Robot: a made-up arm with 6 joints. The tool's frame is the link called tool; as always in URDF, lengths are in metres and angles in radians.
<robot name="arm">
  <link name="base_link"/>
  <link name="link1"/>
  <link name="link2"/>
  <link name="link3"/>
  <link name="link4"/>
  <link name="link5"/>
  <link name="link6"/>
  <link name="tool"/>
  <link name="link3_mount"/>
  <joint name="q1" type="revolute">
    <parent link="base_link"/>
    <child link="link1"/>
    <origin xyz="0 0 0.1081"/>
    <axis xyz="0 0 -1"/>
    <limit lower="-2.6" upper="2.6"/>
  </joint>
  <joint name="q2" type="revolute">
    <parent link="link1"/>
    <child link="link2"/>
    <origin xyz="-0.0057 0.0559 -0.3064"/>
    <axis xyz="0 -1 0"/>
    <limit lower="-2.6" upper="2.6"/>
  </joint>
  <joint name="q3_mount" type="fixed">
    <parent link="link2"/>
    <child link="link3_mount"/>
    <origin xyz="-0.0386 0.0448 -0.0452"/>
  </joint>
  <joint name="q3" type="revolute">
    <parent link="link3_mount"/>
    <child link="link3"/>
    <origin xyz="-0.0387 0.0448 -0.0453"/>
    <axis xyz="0 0 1"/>
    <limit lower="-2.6" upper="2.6"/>
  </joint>
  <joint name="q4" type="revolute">
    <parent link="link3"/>
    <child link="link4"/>
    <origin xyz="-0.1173 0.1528 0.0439"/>
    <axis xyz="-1 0 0"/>
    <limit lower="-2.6" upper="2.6"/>
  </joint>
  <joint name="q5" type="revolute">
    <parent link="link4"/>
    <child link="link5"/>
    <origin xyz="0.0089 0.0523 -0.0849"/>
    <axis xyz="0 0 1"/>
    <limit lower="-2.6" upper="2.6"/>
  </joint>
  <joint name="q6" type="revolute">
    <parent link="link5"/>
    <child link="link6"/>
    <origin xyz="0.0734 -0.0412 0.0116"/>
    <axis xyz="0 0 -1"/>
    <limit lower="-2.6" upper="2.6"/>
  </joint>
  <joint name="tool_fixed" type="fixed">
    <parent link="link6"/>
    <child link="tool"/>
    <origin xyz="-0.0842 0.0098 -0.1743"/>
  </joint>
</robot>
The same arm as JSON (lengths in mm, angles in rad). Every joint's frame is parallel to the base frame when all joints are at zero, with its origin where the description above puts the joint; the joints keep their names.
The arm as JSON. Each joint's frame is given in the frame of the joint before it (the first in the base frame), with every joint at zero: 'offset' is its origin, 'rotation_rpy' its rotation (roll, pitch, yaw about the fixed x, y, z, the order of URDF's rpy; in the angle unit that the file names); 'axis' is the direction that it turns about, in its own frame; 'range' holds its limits. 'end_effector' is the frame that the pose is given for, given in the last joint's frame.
{
  "length_unit": "mm",
  "angle_unit": "rad",
  "chain": [
    {
      "id": "q1",
      "offset": [
        0.0,
        0.0,
        108.1
      ],
      "rotation_rpy": [
        0.0,
        0.0,
        0.0
      ],
      "axis": "-z",
      "range": [
        -2.6,
        2.6
      ]
    },
    {
      "id": "q2",
      "offset": [
        -5.7,
        55.9,
        -306.4
      ],
      "rotation_rpy": [
        0.0,
        0.0,
        0.0
      ],
      "axis": "-y",
      "range": [
        -2.6,
        2.6
      ]
    },
    {
      "id": "q3",
      "offset": [
        -77.3,
        89.6,
        -90.5
      ],
      "rotation_rpy": [
        0.0,
        0.0,
        0.0
      ],
      "axis": "+z",
      "range": [
        -2.6,
        2.6
      ]
    },
    {
      "id": "q4",
      "offset": [
        -117.3,
        152.8,
        43.9
      ],
      "rotation_rpy": [
        0.0,
        0.0,
        0.0
      ],
      "axis": "-x",
      "range": [
        -2.6,
        2.6
      ]
    },
    {
      "id": "q5",
      "offset": [
        8.9,
        52.3,
        -84.9
      ],
      "rotation_rpy": [
        0.0,
        0.0,
        0.0
      ],
      "axis": "+z",
      "range": [
        -2.6,
        2.6
      ]
    },
    {
      "id": "q6",
      "offset": [
        73.4,
        -41.2,
        11.6
      ],
      "rotation_rpy": [
        0.0,
        0.0,
        0.0
      ],
      "axis": "-z",
      "range": [
        -2.6,
        2.6
      ]
    }
  ],
  "end_effector": {
    "offset": [
      -84.2,
      9.8,
      -174.3
    ],
    "rotation_rpy": [
      0.0,
      0.0,
      0.0
    ]
  }
}

